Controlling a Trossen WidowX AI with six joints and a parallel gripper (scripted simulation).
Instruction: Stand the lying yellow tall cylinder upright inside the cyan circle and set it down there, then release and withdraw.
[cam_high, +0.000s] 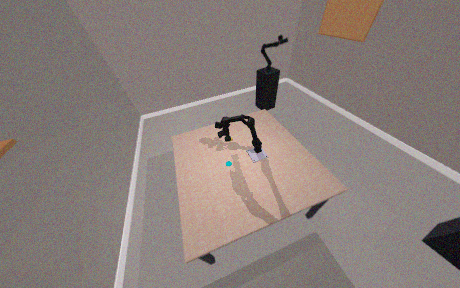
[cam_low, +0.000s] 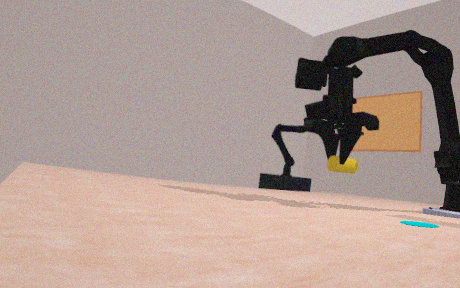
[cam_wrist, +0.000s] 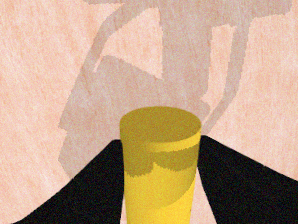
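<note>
Now: the cyan circle 220 mm to the left of my gripper tip, 110 mm ahead of it and 90 mm below it. Also, from my gripper tip: yellow tall cylinder: 20 mm behind, 10 mm to the left.
</note>
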